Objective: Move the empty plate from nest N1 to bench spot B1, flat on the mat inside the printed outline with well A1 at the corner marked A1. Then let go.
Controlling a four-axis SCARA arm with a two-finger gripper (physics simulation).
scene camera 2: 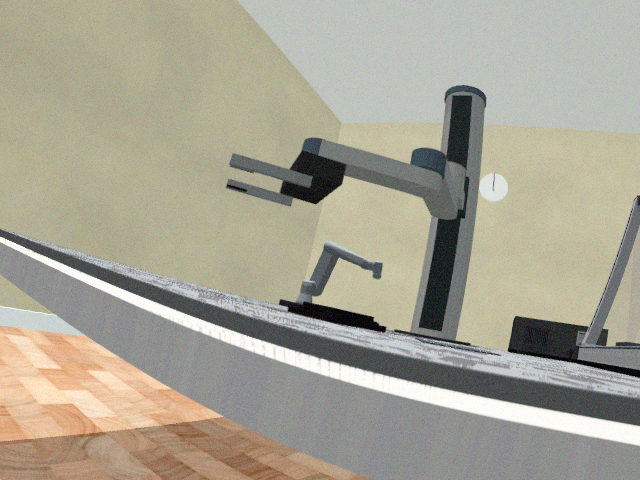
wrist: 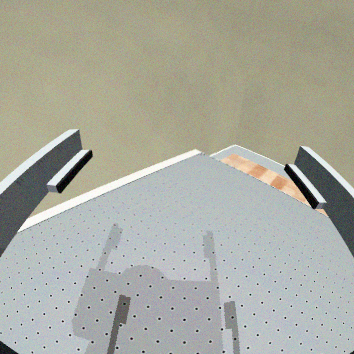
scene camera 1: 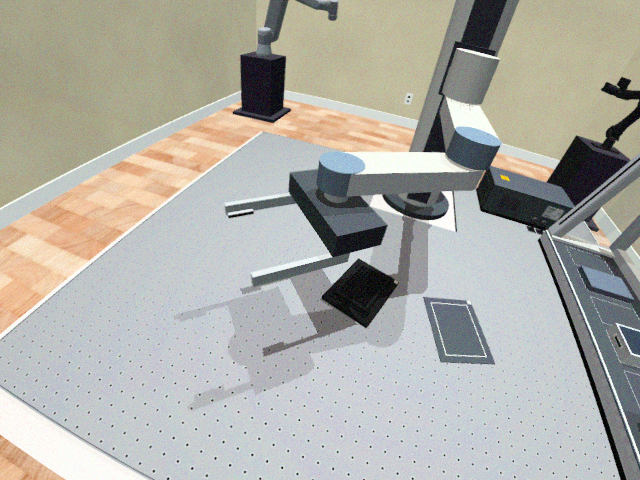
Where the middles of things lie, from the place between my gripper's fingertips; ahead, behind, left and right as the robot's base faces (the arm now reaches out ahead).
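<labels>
Hand position relative to the well plate (scene camera 1: 362,288): my hand is 210 mm above the plate, 210 mm to the right of it and 180 mm past it. Counted from my hand, the black nest (scene camera 1: 364,320) is 220 mm below, 210 mm to the left and 180 mm behind; the B1 mat (scene camera 1: 459,338) is 230 mm below, 440 mm to the left and 160 mm behind. Going by their middles, of the things named here the B1 mat is the farthest from my hand.
</labels>
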